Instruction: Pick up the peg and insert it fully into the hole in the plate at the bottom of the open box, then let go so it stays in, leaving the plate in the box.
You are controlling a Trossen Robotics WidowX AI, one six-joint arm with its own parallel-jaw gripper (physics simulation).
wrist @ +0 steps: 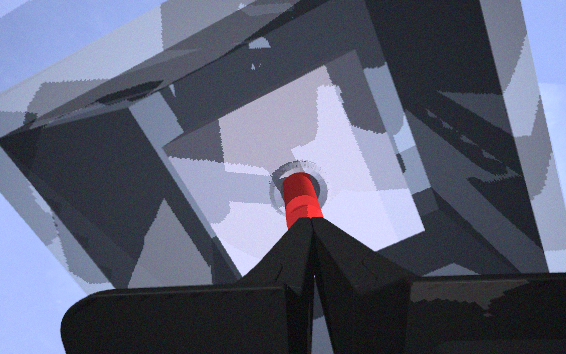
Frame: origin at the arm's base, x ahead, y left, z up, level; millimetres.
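Seen in the pictures: gripper, fingertip midpoint: (310, 229).
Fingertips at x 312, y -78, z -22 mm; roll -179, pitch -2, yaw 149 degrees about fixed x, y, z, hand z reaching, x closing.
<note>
Pixels of each thing's top centre, then the offset from my fingertips to it. "pt": a spot on its surface instead. Level surfaces: height alone.
- red peg at its top centre: (305, 222) 1 mm ahead, 1 mm right, 5 mm down
- grey hole rim at a spot on its surface: (324, 191) pt 9 mm back, 4 mm left, 33 mm down
- pale square plate at its top centre: (300, 193) 0 mm ahead, 2 mm right, 32 mm down
- open box at its top centre: (310, 233) 0 mm ahead, 2 mm right, 5 mm up
- Pale blue ground at its surface level: 92 mm down
The red peg (301, 190) shows at the middle of the wrist view. Its far end is at the hole, inside the grey hole rim (324, 191), and it leans a little within the rim. Its near part runs behind my fingertips, so its full length and depth in the hole are hidden. The pale square plate (370, 215) lies at the bottom of the open box (445, 60). My gripper (310, 229) is shut, its two black tips meeting in front of the peg's near part, with nothing seen between them. Whether the tips touch the peg cannot be told.
Dark, see-through-looking box walls surround the plate, with the left wall (95, 190) and right wall close to the view's sides. Patchy shadows and light shapes cover the plate and walls. Pale blue ground (30, 300) shows outside the box.
</note>
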